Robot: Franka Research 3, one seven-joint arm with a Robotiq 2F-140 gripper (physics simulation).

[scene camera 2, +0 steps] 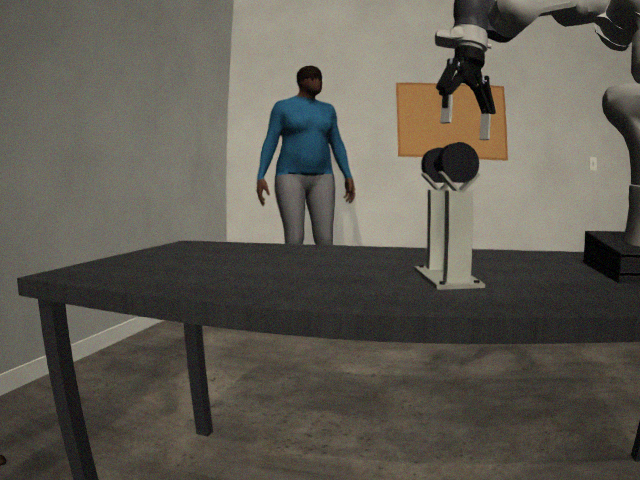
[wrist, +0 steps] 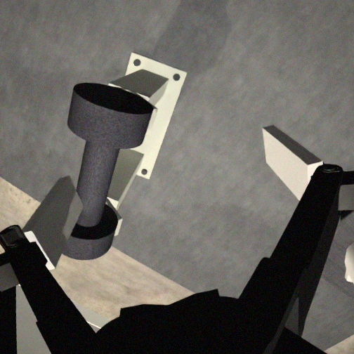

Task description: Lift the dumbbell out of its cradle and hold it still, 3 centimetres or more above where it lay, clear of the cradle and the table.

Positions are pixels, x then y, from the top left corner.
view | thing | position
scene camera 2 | gripper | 466,131
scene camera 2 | dark dumbbell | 459,161
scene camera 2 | pale cradle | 450,213
